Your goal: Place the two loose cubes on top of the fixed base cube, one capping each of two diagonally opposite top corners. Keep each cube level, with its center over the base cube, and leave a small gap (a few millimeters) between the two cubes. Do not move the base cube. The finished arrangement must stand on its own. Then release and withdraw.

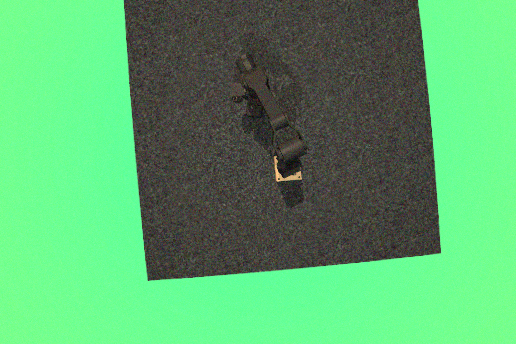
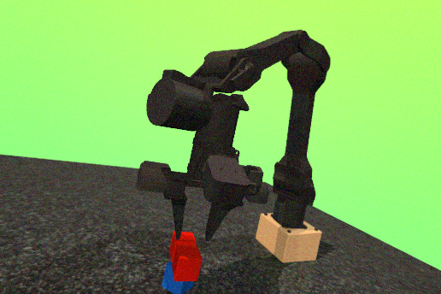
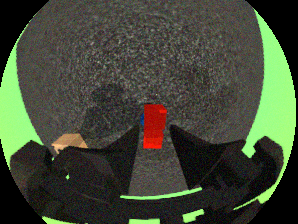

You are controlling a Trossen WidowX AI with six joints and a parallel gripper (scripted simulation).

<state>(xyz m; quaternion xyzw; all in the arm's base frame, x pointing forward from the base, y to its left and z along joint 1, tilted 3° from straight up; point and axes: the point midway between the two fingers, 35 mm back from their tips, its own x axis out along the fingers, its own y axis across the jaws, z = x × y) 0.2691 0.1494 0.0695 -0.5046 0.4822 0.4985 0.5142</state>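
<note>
My gripper tip is 30 mm above the red cube. Round my gripper tip: blue cube: 70 mm below, 20 mm to the right.
</note>
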